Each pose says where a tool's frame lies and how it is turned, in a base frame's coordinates. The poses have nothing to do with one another.
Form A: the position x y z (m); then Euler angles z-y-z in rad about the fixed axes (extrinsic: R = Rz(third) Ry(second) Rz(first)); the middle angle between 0 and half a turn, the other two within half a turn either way.
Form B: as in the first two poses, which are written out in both.
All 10 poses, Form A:
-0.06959, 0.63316, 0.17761, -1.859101, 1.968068, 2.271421
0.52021, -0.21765, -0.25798, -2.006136, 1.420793, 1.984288
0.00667, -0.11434, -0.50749, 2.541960, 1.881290, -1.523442
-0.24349, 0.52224, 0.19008, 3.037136, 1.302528, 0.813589
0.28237, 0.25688, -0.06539, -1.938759, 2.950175, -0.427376
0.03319, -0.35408, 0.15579, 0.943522, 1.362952, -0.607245
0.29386, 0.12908, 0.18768, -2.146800, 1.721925, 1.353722
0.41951, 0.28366, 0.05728, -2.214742, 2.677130, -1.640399
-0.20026, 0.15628, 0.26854, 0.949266, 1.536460, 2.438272
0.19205, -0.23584, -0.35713, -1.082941, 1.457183, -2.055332
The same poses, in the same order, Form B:
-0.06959, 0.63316, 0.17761, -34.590, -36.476, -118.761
0.52021, -0.21765, -0.25798, -21.191, -23.409, -80.628
0.00667, -0.11434, -0.50749, 54.814, 2.583, 107.809
-0.24349, 0.52224, 0.19008, -110.049, 41.477, -69.281
0.28237, 0.25688, -0.06539, 93.805, 9.970, 175.408
0.03319, -0.35408, 0.15579, -19.400, 53.470, 69.716
0.29386, 0.12908, 0.18768, -31.101, 12.293, -98.864
0.41951, 0.28366, 0.05728, 146.671, -1.785, 153.444
-0.20026, 0.15628, 0.26854, 146.707, -49.663, -86.960
0.19205, -0.23584, -0.35713, -155.463, -27.568, 82.652

